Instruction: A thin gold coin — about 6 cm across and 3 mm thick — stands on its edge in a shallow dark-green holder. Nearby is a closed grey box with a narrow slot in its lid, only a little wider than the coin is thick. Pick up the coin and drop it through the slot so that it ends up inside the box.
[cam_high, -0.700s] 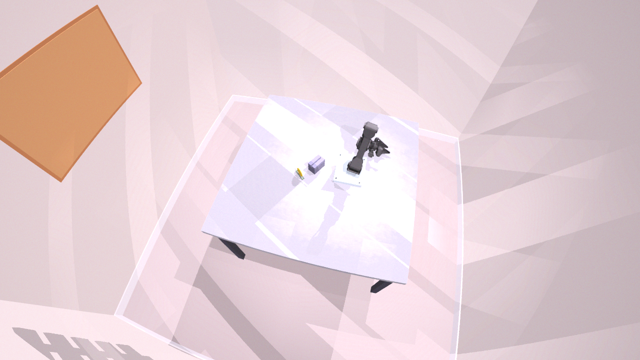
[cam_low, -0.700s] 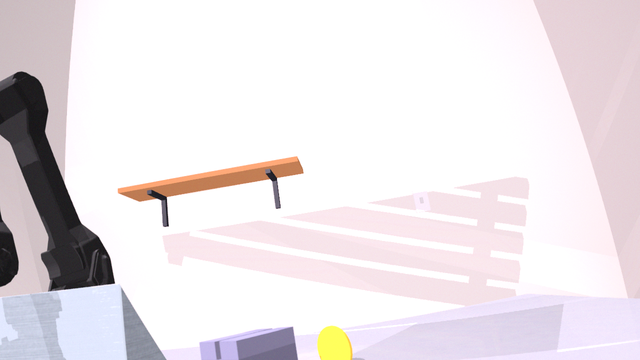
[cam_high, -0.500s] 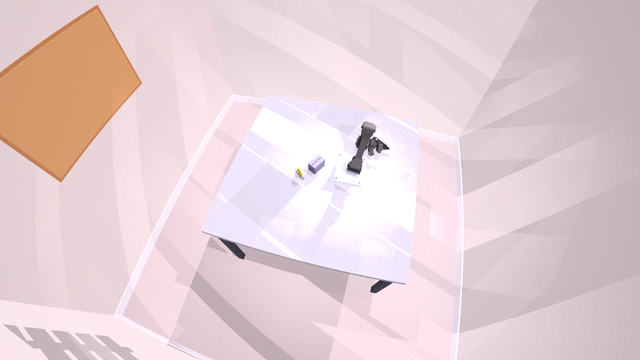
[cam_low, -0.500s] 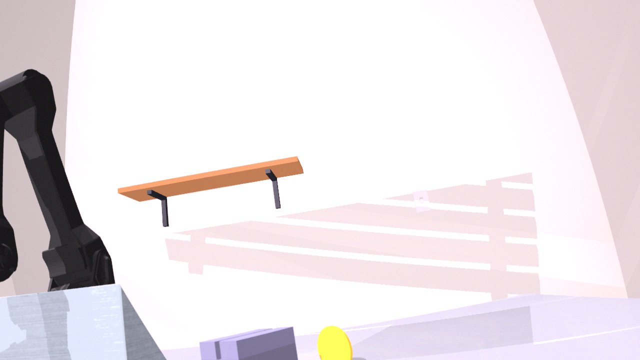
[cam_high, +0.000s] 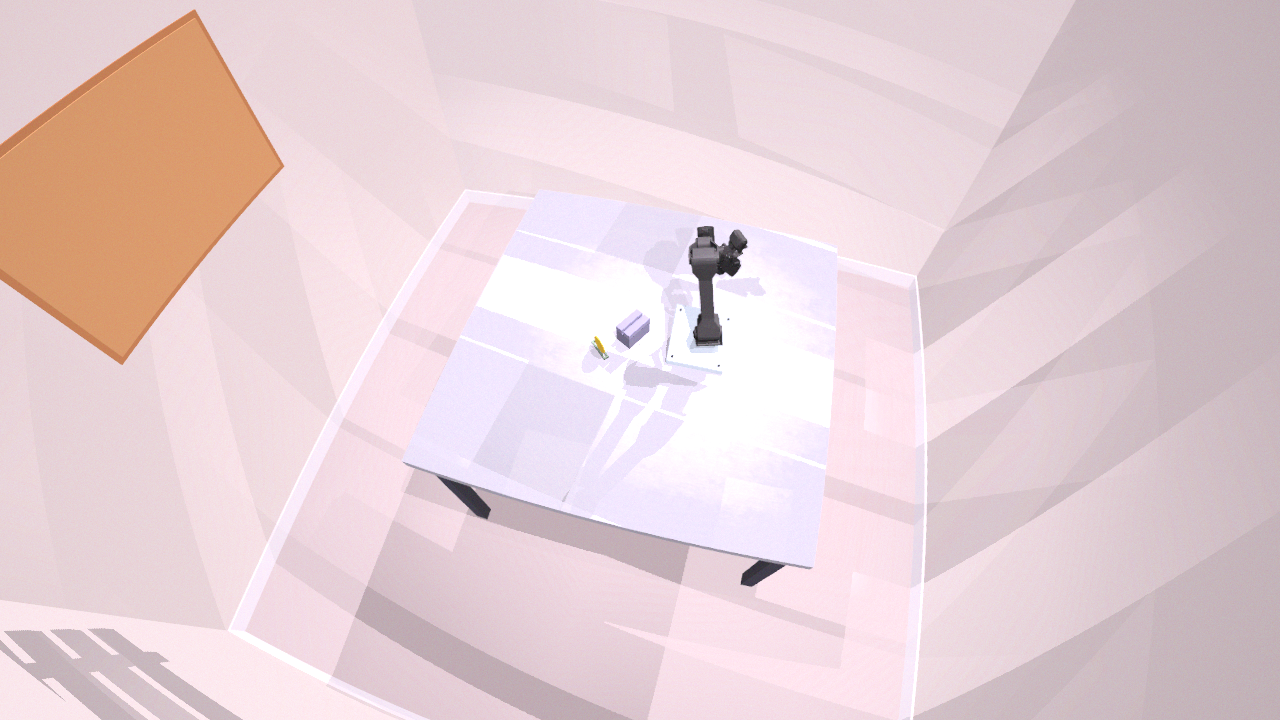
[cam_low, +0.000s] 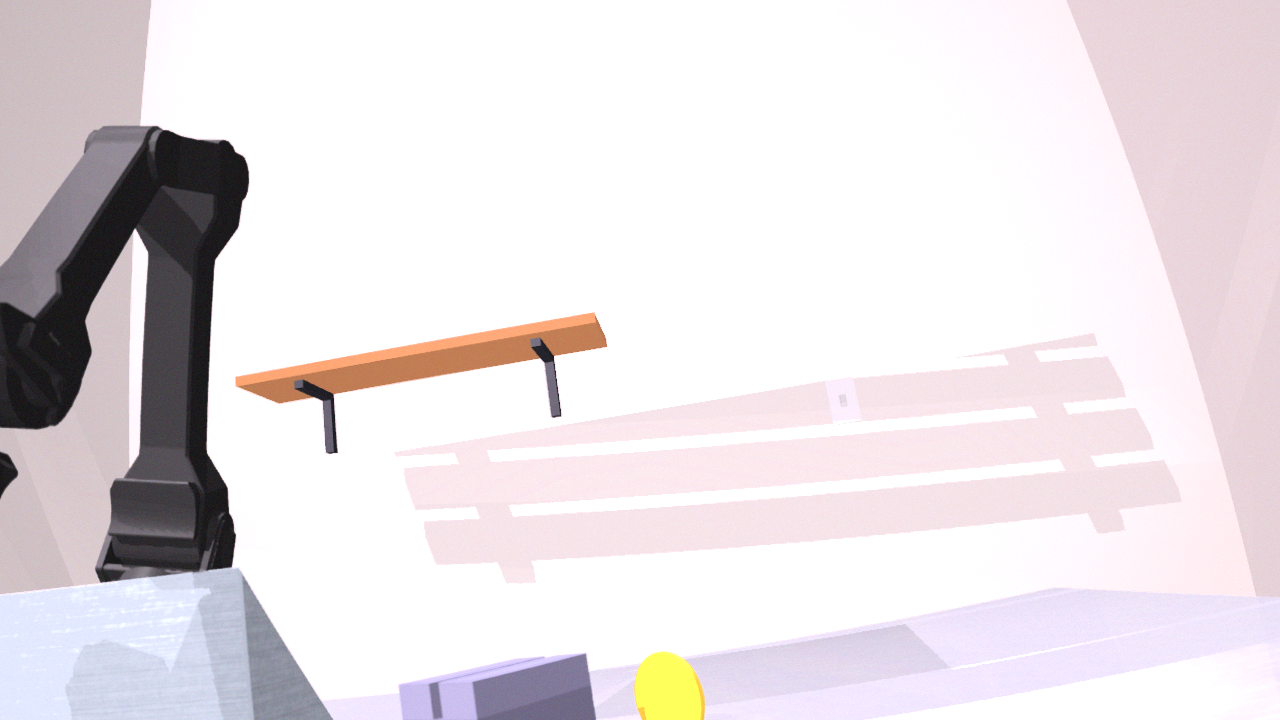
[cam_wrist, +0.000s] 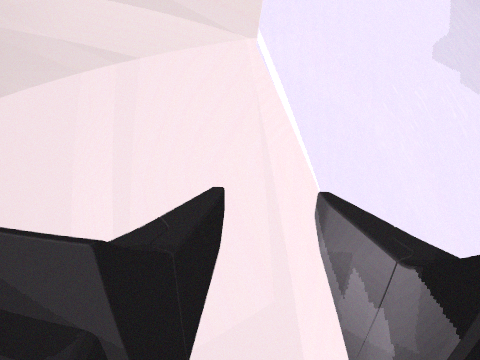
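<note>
Now: gripper tip 440 mm short of the gold coin, 400 mm to the right of it and 130 mm above it.
</note>
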